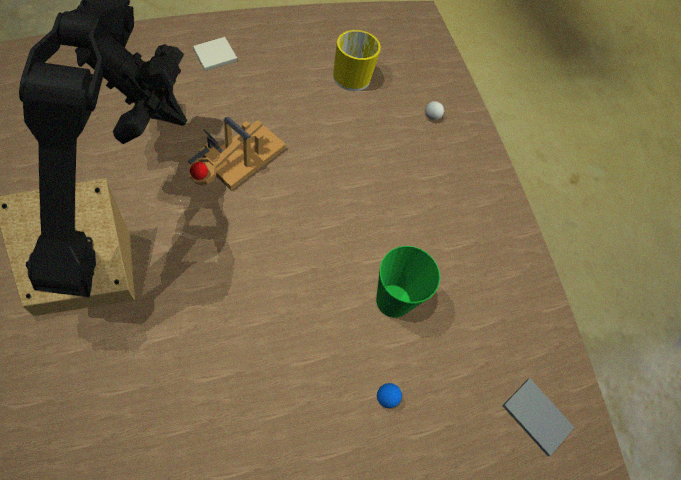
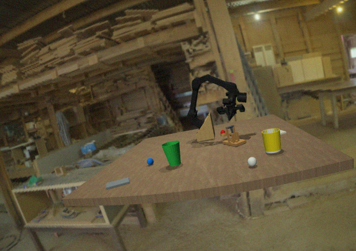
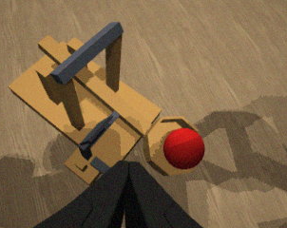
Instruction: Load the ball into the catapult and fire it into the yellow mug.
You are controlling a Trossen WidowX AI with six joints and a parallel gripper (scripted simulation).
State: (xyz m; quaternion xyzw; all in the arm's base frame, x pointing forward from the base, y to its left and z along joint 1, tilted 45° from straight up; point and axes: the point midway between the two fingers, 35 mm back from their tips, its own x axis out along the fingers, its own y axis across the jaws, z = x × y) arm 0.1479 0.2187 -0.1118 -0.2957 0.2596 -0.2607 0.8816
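The red ball lies 20 mm ahead of my gripper tip, 50 mm to the right of it and 70 mm below it. Also, from my gripper tip: white tile: 40 mm ahead, 300 mm to the left, 120 mm below; then wooden catapult: 60 mm ahead, 80 mm below; then yellow mug: 340 mm ahead, 220 mm to the left, 100 mm below.
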